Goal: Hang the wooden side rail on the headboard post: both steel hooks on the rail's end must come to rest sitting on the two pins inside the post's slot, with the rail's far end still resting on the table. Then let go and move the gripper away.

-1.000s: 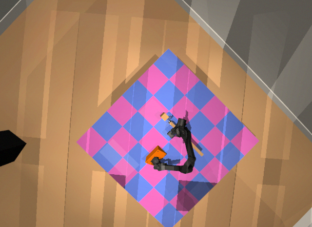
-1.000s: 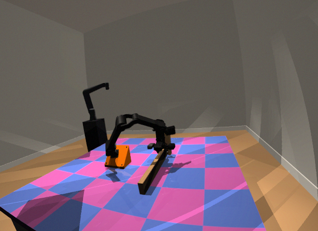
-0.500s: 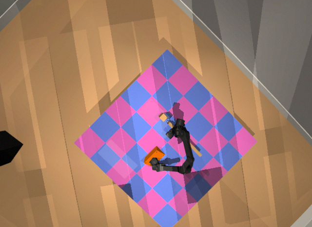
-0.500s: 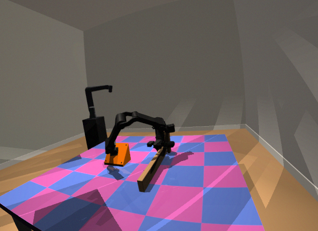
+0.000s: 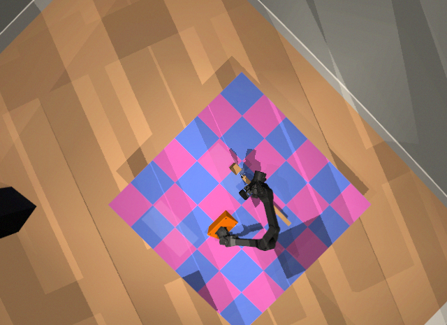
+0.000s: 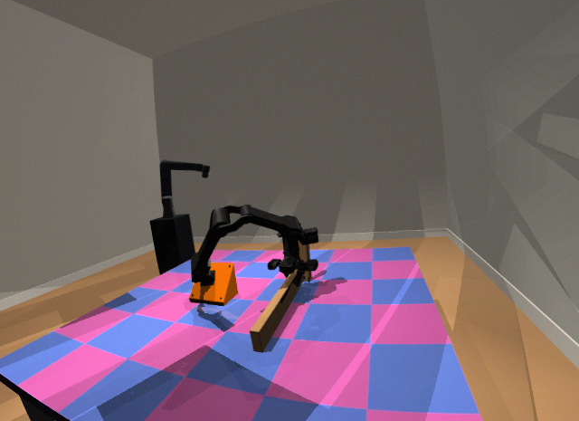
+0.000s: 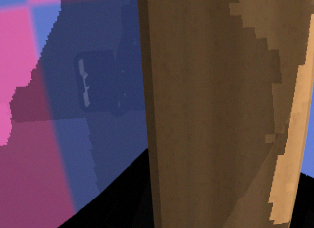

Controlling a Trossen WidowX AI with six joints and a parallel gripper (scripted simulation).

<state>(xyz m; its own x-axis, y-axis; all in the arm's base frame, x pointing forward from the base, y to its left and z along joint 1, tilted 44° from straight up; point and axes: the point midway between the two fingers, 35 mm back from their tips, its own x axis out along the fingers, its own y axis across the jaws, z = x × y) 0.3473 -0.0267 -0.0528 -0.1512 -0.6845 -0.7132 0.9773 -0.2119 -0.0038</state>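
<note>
My gripper tip is now 150 mm to the right of the headboard post, 40 mm below it and 20 mm short of it.
</note>
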